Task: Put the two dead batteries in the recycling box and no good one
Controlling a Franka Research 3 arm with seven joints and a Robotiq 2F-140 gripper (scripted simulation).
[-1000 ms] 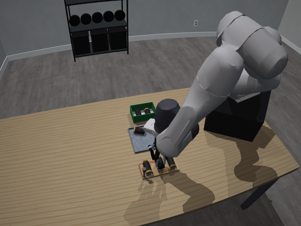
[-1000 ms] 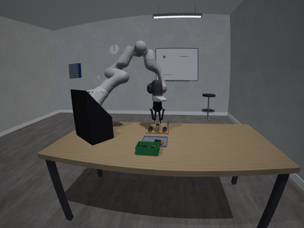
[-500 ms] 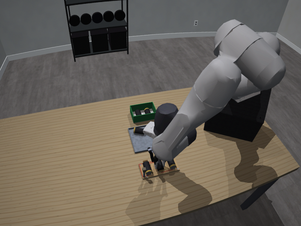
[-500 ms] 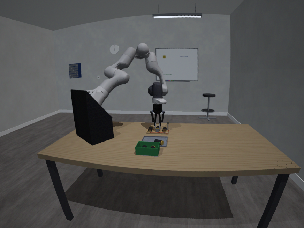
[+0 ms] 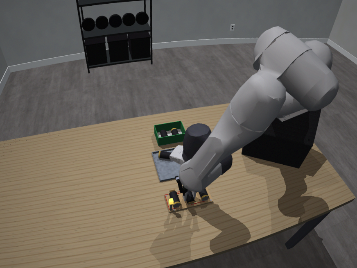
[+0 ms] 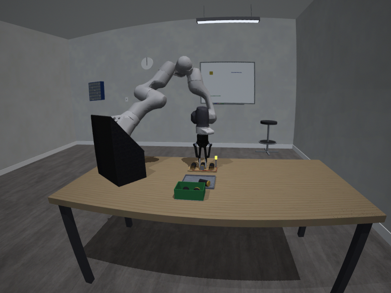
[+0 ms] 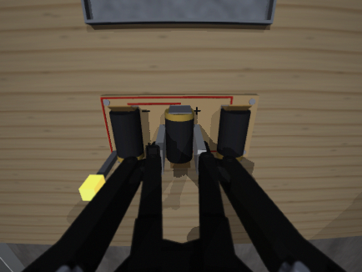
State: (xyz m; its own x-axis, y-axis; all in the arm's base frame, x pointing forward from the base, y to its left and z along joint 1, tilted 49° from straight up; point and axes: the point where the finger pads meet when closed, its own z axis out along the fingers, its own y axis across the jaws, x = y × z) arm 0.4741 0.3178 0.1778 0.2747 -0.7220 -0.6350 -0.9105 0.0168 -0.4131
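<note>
My gripper is now 5 cm above the wooden holder board. From my hand the other things lie so: grey tray 6 cm ahead, 21 cm to the right, 5 cm below; bulb 8 cm ahead, 6 cm to the left, 3 cm above; thin post 8 cm ahead, 6 cm to the left, 1 cm below.
</note>
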